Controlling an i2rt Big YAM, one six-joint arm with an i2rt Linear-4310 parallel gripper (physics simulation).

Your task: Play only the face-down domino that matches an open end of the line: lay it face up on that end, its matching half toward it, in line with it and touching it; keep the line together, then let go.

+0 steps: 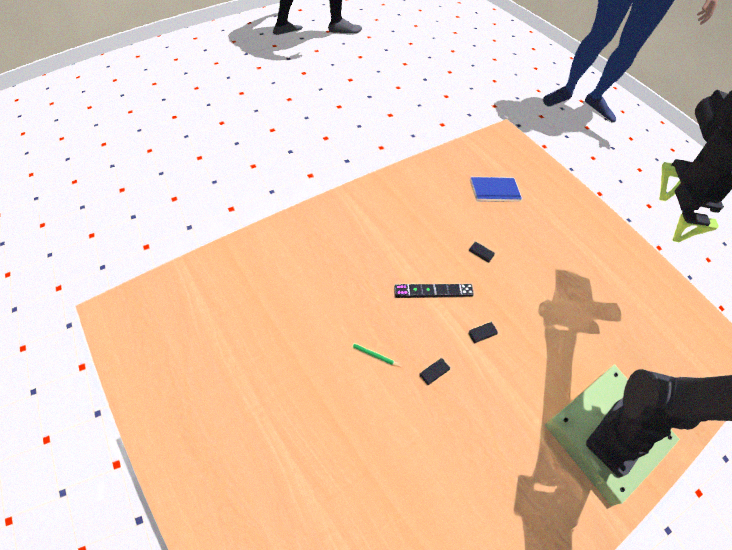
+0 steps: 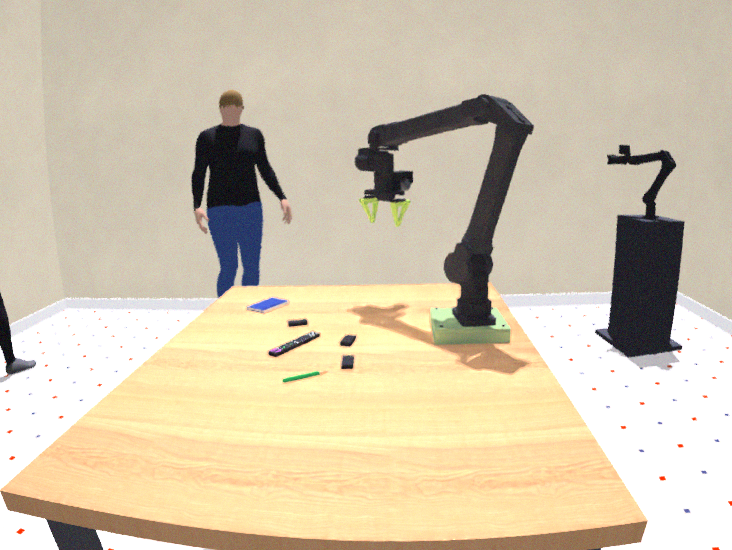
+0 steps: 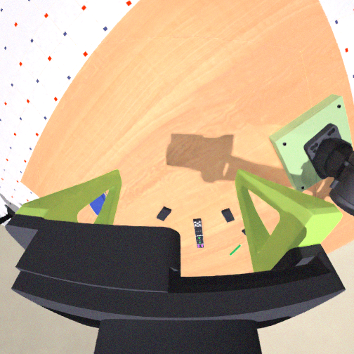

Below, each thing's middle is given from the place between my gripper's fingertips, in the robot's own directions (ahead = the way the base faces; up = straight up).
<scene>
The blue book point(image 1: 486, 189) is 360 mm ahead of my hand, 230 mm below it and 20 mm to the right of it.
</scene>
